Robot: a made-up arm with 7 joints. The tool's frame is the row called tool.
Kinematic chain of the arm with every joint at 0, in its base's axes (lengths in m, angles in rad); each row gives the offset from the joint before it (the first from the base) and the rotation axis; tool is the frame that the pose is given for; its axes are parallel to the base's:
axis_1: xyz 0 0 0 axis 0 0.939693 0.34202
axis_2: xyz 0 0 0 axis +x
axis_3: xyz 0 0 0 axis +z
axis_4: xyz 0.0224 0 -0.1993 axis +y
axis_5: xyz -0.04 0 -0.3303 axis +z
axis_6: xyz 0 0 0 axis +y
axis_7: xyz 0 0 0 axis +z
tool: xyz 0 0 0
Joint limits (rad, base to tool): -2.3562..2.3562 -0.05..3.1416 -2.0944..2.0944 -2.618..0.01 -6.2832..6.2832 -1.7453..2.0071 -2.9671..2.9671
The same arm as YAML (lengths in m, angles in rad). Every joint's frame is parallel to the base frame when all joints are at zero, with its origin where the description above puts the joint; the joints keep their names.
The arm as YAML. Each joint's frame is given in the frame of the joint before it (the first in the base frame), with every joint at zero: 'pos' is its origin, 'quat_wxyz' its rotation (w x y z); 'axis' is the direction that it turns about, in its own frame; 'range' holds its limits. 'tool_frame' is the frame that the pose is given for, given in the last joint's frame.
length_unit: m
angle_unit: rad
joints:
  - joint: axis_1
    pos: [0.0, 0.0, 0.0]
    quat_wxyz: [1.0, 0.0, 0.0, 0.0]
    axis: [0.0, 0.9397, 0.342]
    range: [-2.3562, 2.3562]
  - joint: axis_2
    pos: [0.0, 0.0, 0.0]
    quat_wxyz: [1.0, 0.0, 0.0, 0.0]
    axis: "+x"
    range: [-0.05, 3.1416]
  - joint: axis_3
    pos: [0.0, 0.0, 0.0]
    quat_wxyz: [1.0, 0.0, 0.0, 0.0]
    axis: "+z"
    range: [-2.0944, 2.0944]
  - joint: axis_4
    pos: [0.0224, 0.0, -0.1993]
    quat_wxyz: [1.0, 0.0, 0.0, 0.0]
    axis: "+y"
    range: [-2.618, 0.01]
  - joint: axis_5
    pos: [-0.04, 0.0, -0.3303]
    quat_wxyz: [1.0, 0.0, 0.0, 0.0]
    axis: "+z"
    range: [-6.2832, 6.2832]
  - joint: axis_6
    pos: [0.0, 0.0, 0.0]
    quat_wxyz: [1.0, 0.0, 0.0, 0.0]
    axis: "+y"
    range: [-1.7453, 2.0071]
  - joint: axis_7
    pos: [0.0, 0.0, 0.0]
    quat_wxyz: [1.0, 0.0, 0.0, 0.0]
    axis: "+z"
    range: [-2.9671, 2.9671]
tool_frame:
  pos: [0.0, 0.0, 0.0]
  quat_wxyz: [1.0, 0.0, 0.0, 0.0]

